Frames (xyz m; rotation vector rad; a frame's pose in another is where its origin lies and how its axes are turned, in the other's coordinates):
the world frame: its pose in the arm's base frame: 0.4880 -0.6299 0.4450 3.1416 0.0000 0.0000
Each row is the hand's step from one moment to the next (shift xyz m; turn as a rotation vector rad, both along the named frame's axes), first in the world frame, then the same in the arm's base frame.
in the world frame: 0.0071 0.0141 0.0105 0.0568 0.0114 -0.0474
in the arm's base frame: 0.0071 -0.0141 -0.0105 0.0568 -0.0114 0.0474
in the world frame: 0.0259 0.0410 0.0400 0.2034 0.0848 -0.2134
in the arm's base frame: 0.0259 -0.0410 -0.0400 0.2034 -0.0848 0.2134
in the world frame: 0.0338 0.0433 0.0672 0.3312 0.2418 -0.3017
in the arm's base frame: 0.0338 -0.0433 -0.0672 0.3312 -0.2418 0.3017
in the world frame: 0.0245 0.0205 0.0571 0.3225 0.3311 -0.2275
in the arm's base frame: 0.0245 -0.0205 -0.0571 0.3225 -0.3311 0.2275
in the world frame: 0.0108 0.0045 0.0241 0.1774 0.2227 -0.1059
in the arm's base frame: 0.0108 -0.0045 -0.0241 0.1774 -0.2227 0.1059
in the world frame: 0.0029 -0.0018 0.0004 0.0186 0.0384 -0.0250
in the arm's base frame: 0.0029 0.0018 -0.0004 0.0186 -0.0384 0.0250
